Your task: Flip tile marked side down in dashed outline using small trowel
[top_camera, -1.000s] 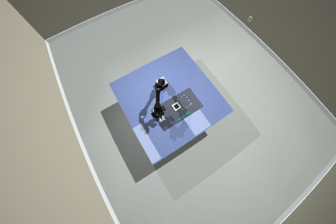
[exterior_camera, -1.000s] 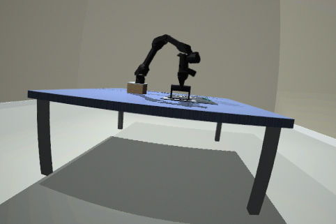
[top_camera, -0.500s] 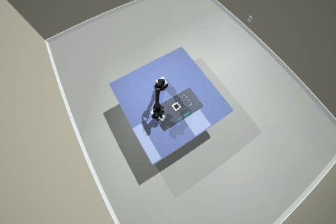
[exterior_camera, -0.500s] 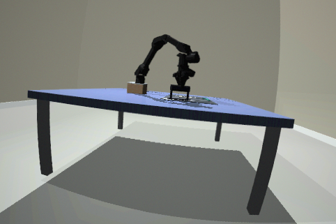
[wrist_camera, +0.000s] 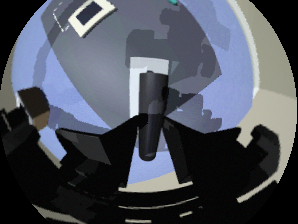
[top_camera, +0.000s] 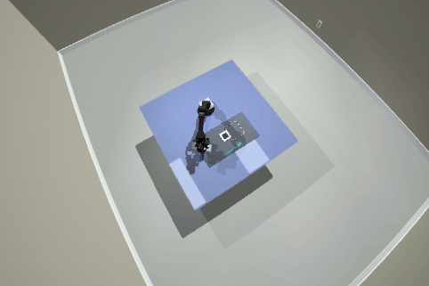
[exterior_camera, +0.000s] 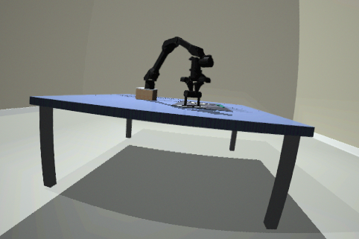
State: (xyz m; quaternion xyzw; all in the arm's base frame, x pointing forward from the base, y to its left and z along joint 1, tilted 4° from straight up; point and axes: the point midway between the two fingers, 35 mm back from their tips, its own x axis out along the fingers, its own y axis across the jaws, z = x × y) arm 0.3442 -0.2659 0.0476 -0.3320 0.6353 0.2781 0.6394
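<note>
The small trowel lies 3 cm below my gripper tip, 1 cm to the left of it and 1 cm ahead of it. Also, from my gripper tip: dark mat 27 cm to the left, 9 cm below, 5 cm ahead; teal trowel 29 cm to the left, 19 cm ahead, 6 cm below; white tile 27 cm to the left, 6 cm below, 3 cm ahead.
</note>
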